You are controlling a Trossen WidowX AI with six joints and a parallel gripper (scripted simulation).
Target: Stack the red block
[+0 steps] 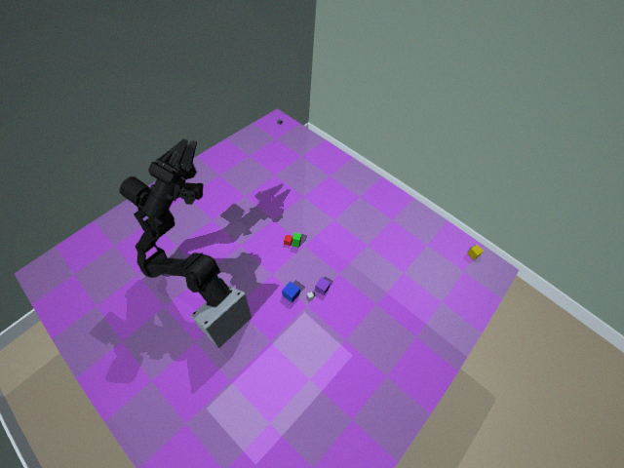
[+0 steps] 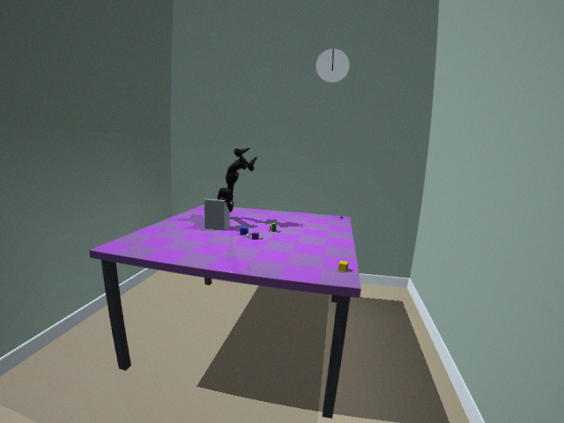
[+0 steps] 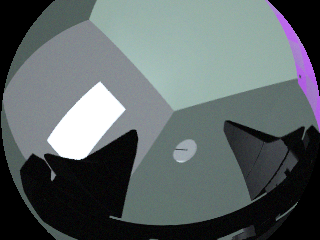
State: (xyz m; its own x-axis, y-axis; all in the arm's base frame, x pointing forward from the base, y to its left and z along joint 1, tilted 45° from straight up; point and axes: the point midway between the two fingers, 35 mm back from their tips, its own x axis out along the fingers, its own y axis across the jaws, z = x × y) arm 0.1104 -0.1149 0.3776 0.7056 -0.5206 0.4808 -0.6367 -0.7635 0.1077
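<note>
Right now my gripper tip is 480 mm above the red block, 170 mm to the left of it and 160 mm short of it. From my gripper tip the other things lie so: blue block: 470 mm below, 300 mm to the right, 10 mm ahead; small white block: 480 mm below, 360 mm to the right, 40 mm ahead; purple block: 470 mm below, 370 mm to the right, 90 mm ahead.
</note>
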